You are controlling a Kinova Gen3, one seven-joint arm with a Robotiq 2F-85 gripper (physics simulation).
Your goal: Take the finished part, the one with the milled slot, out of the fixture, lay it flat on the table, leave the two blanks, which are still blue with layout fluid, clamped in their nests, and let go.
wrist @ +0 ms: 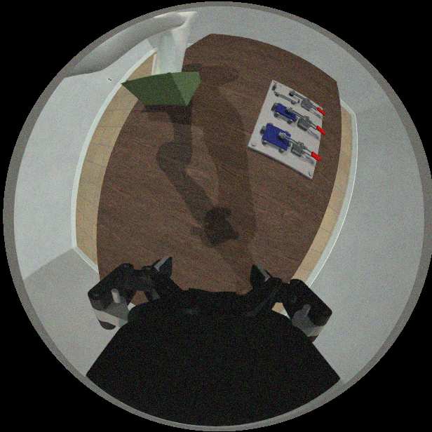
I see my gripper (pixel 211 270) and a fixture plate (pixel 302 164).
